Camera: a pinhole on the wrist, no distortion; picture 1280 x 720 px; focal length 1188.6 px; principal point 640.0 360.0 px. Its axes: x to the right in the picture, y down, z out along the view. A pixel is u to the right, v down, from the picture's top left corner.
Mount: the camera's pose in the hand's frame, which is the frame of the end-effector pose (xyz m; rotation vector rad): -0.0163 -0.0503 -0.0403 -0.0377 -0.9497 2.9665
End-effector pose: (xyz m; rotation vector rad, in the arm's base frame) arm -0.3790 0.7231 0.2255 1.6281 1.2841 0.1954
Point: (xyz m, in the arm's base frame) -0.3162 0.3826 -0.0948
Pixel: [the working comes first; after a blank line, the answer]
In the camera's frame: 0.0800 -0.1040 0.4634

845.1 93.3
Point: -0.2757 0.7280 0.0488
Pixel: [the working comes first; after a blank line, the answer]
In the camera's frame: -0.1427 -0.0963 0.1602

outside the picture
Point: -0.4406 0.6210 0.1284
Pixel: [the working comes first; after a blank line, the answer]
In the camera's frame: 0.0457 -0.0036 0.1304

1056.8 327.2
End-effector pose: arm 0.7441 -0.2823 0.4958 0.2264 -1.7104 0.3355
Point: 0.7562 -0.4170 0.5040
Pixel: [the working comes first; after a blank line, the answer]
In the camera's frame: -0.0209 0.0221 0.1071

408.3 605.0
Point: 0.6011 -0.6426 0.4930
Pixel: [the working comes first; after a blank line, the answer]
In the camera's frame: -0.0355 0.0208 0.3807

529.1 425.1
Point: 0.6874 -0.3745 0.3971
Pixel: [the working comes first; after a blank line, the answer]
In the camera's frame: 0.0727 -0.0730 0.1199

outside the picture
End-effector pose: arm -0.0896 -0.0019 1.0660 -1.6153 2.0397 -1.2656
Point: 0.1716 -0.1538 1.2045
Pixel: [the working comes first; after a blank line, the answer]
In the camera's frame: -0.1105 0.0678 0.2927

191.2 635.2
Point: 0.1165 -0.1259 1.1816
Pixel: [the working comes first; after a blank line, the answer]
In the camera's frame: -0.0961 0.0446 0.2327

149.0 588.0
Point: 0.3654 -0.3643 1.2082
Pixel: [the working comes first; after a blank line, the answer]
In the camera's frame: -0.2362 0.0449 0.5488

128.5 457.3
